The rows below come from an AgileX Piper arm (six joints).
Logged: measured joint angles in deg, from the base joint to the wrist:
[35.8 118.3 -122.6 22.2 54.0 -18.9]
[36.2 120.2 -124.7 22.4 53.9 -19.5]
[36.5 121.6 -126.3 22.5 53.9 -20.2]
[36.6 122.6 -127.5 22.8 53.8 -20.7]
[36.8 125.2 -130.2 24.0 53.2 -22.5]
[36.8 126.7 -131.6 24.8 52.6 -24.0]
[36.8 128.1 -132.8 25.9 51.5 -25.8]
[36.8 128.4 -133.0 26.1 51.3 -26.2]
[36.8 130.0 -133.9 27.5 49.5 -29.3]
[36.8 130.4 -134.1 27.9 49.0 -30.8]
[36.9 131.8 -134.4 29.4 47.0 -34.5]
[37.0 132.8 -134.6 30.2 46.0 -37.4]
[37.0 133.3 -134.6 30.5 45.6 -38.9]
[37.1 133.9 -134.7 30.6 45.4 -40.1]
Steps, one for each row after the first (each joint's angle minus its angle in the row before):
[0.4 1.9 -2.1 0.2 -0.1 -0.6]
[0.3 1.4 -1.6 0.1 0.0 -0.7]
[0.1 1.0 -1.2 0.3 -0.1 -0.5]
[0.2 2.6 -2.7 1.2 -0.6 -1.8]
[0.0 1.5 -1.4 0.8 -0.6 -1.5]
[0.0 1.4 -1.2 1.1 -1.1 -1.8]
[0.0 0.3 -0.2 0.2 -0.2 -0.4]
[0.0 1.6 -0.9 1.4 -1.8 -3.1]
[0.0 0.4 -0.2 0.4 -0.5 -1.5]
[0.1 1.4 -0.3 1.5 -2.0 -3.7]
[0.1 1.0 -0.2 0.8 -1.0 -2.9]
[0.0 0.5 0.0 0.3 -0.4 -1.5]
[0.1 0.6 -0.1 0.1 -0.2 -1.2]

